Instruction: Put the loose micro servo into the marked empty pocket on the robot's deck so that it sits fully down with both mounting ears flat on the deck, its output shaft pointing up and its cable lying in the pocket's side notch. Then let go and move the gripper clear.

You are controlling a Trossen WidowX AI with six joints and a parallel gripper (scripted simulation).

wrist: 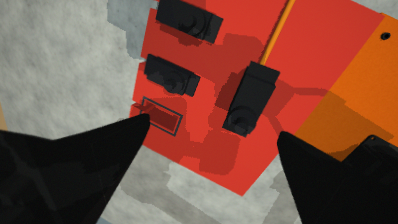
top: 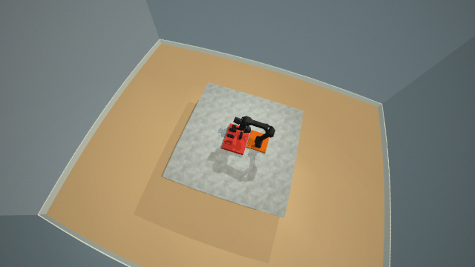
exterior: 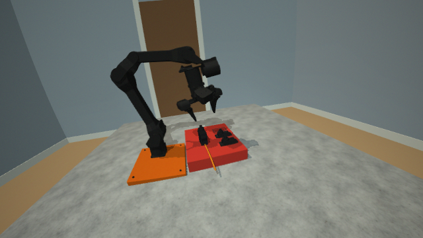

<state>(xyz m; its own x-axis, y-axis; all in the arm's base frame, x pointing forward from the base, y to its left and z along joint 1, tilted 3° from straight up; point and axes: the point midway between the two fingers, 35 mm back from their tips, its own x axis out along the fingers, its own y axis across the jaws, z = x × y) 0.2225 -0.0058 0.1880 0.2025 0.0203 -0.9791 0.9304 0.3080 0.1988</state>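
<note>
The deck is 140 mm below my gripper tip, 30 mm behind it and 20 mm to the left of it.
</note>
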